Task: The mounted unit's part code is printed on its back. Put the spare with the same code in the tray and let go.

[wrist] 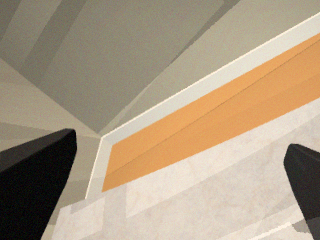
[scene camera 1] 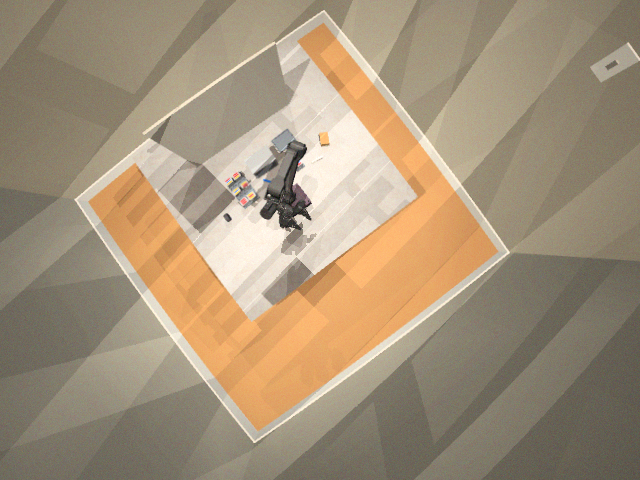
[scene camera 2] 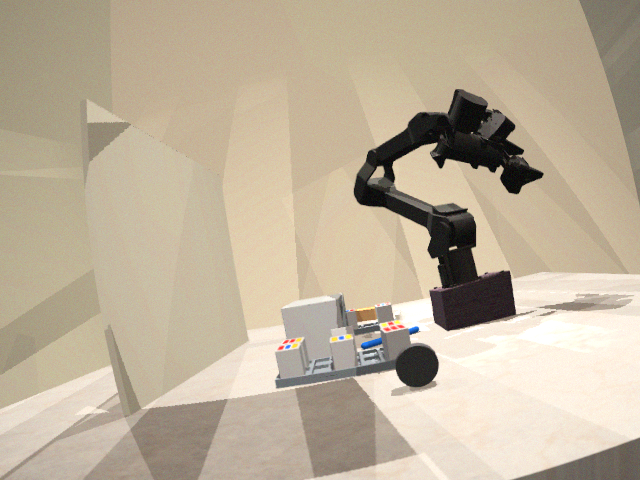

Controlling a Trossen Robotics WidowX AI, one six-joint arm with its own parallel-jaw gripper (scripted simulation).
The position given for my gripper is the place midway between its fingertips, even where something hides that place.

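My gripper [scene camera 2: 532, 163] is open and holds nothing, and you can see my gripper in the wrist view too [wrist: 184, 147]. There's a black disc [scene camera 2: 417, 365] here, though in the wrist view the black disc is out of frame. There's also a grey rack [scene camera 2: 372, 360], a mounted unit [scene camera 2: 313, 319] and a tall pale panel [scene camera 1: 232, 105].
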